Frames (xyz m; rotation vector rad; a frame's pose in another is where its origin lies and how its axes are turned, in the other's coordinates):
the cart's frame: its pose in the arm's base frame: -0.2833 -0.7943 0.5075 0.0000 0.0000 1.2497
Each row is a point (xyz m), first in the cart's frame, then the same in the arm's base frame.
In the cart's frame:
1: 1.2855 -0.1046 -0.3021
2: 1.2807 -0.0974 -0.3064
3: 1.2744 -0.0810 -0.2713
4: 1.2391 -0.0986 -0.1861
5: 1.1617 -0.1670 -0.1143
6: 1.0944 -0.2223 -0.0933
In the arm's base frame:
1: 0.2217 0.3925 0.2054
2: 0.2133 0.3902 0.2011
3: 0.1958 0.3894 0.2362
4: 0.2013 0.3504 0.3214
5: 0.2418 0.2553 0.3932
6: 0.2730 0.1740 0.4142

